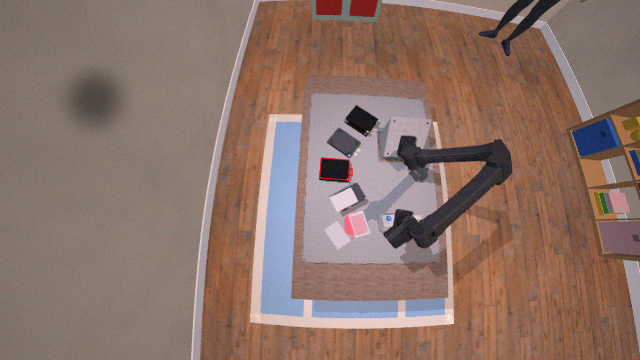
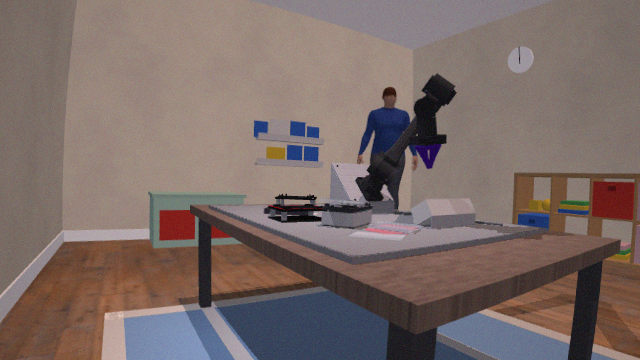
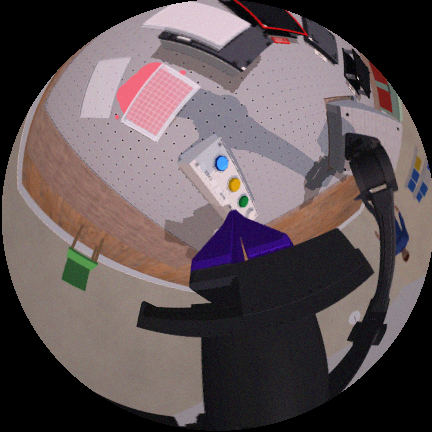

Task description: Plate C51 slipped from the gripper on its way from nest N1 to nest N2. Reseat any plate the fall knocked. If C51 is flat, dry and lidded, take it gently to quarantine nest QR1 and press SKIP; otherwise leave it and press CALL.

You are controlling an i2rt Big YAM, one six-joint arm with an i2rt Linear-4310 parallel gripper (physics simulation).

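Seen in the pictures: gripper, fingertip midpoint: (image 2: 429,168) (image 3: 233,214); arm's base, link origin: (image 1: 406,145) (image 2: 368,190) (image 3: 361,147).
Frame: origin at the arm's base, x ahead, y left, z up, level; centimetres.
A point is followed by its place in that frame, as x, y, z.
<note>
A plate with a pink grid (image 1: 357,224) {27.3, 43.2, -8.2} (image 3: 161,102) {25.3, 42.5, -7.7} lies on the mat, with a pink spill (image 3: 134,89) {31.3, 44.8, -8.9} beside and partly under it. A separate pale lid (image 1: 338,235) {37.5, 49.2, -8.8} (image 3: 104,89) {36.7, 48.9, -8.8} lies flat past the spill. A sloped button box (image 2: 445,214) {8.9, 46.4, -5.1} (image 3: 202,167) {13.2, 42.7, -1.2} has blue (image 1: 389,218) {11.5, 40.0, -2.3} (image 3: 221,163) {11.6, 40.0, -2.3}, yellow (image 3: 234,185) {6.7, 39.9, -2.0} and green (image 3: 243,201) {1.9, 39.9, -2.0} buttons; I cannot read its labels reliably. My gripper (image 2: 429,167) {11.1, 41.6, 8.4} (image 3: 233,214) {11.1, 41.6, 8.4} is shut and empty, high above the box. A pale plate (image 1: 344,199) {35.2, 30.5, -1.6} (image 3: 200,22) sits off-centre over a grey, dark-topped nest (image 1: 358,191) {27.4, 25.8, -3.5} (image 3: 245,50) {26.6, 27.4, -3.6}.
A red-edged unit (image 1: 335,169) {39.7, 13.5, -5.0}, a dark grey unit (image 1: 344,142) {34.2, -4.0, -7.1} and a black unit (image 1: 361,120) {24.1, -17.3, -3.9} stand along the mat (image 1: 320,250) {47.0, 57.3, -9.0}. A large sloped white panel (image 1: 407,127) {1.7, -7.4, 7.6} (image 3: 372,120) {9.2, -2.3, 2.3} stands by the arm's base. A person (image 2: 389,125) stands behind the arm.
</note>
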